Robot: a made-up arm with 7 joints.
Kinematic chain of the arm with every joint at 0, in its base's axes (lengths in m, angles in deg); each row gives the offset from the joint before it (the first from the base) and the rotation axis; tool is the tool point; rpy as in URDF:
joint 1: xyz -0.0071 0.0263 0.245 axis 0 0.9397 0.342
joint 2: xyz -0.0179 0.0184 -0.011 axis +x
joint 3: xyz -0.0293 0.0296 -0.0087 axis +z
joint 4: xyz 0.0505 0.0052 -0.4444 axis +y
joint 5: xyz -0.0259 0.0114 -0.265 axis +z
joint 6: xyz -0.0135 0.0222 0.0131 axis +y
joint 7: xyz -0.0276 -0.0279 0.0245 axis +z
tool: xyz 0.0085 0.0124 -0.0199 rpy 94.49 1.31 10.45
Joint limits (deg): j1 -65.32..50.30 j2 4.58..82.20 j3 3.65..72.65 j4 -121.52..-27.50 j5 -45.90..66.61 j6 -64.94..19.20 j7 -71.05..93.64
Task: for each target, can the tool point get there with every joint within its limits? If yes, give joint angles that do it. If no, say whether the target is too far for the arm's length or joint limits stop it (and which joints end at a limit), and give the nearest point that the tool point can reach.
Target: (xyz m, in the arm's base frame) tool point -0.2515 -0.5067 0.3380
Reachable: no: joint limits stop it (at a limit: joint 1, joint 2, joint 3, joint 4, joint 5, joint 6, joint 7) | nearest point -0.1527 0.1062 -0.1715 | short by 0.803 m
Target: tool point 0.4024 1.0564 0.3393
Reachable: no: too far | nearest point 0.2794 0.7409 0.3088 | short by 0.340 m
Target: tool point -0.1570 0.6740 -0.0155
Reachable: yes | joints 31.63 56.81 27.52 -44.76 -1.84 -29.29 -49.81
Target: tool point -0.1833 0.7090 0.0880
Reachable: yes | joints 36.80 70.29 15.62 -34.62 39.91 -1.24 37.60
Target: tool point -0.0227 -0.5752 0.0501
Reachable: no: joint limits stop it (at a limit: joint 1, joint 2, joint 3, joint 4, joint 5, joint 7) | nearest point 0.4332 -0.0583 0.2768 | short by 0.726 m
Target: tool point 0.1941 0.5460 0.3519
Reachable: yes | joints -39.79 56.00 55.04 -103.26 -28.85 -51.75 5.25
